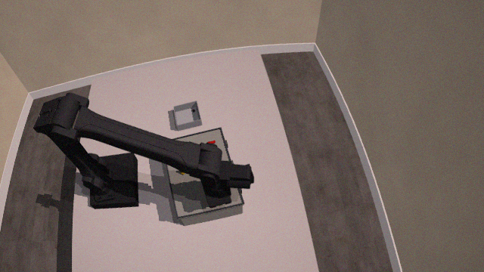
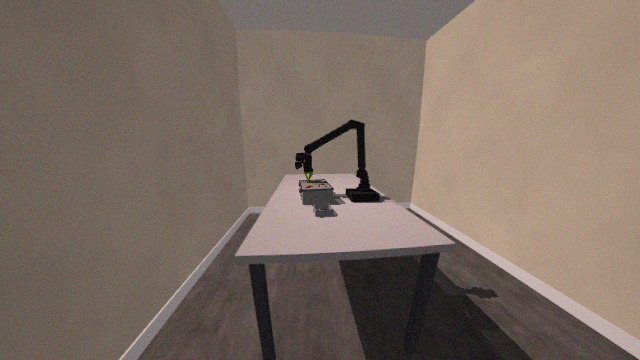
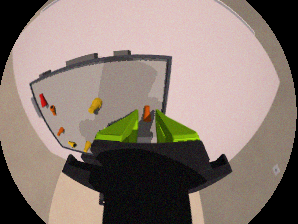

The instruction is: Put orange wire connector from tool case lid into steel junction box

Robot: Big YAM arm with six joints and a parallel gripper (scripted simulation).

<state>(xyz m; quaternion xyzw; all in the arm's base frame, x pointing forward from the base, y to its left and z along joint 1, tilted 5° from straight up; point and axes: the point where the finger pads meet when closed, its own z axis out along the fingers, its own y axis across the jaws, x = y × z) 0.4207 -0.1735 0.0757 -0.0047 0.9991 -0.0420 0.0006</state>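
Right now my hand is 120 mm to the right of the tool case, 40 mm above it and 30 mm past it. From my hand the other things lie so: red connector: 220 mm to the left, 30 mm ahead, 10 mm below.
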